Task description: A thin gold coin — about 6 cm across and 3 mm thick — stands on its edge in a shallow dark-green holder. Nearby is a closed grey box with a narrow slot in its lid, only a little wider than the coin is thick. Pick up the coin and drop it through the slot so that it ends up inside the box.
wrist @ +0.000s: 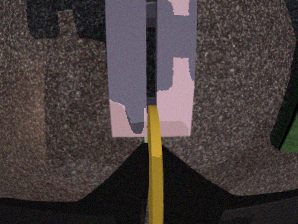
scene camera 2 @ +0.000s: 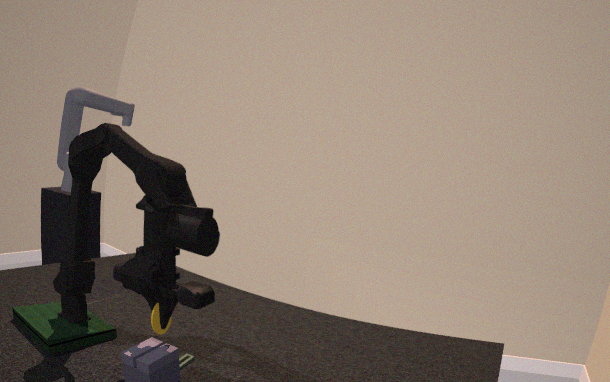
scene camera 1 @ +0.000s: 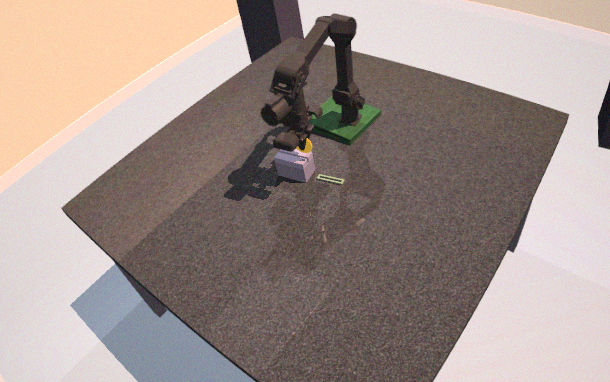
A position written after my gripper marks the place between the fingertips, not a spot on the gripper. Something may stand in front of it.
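A gold coin is held by my gripper (scene camera 2: 162, 328).
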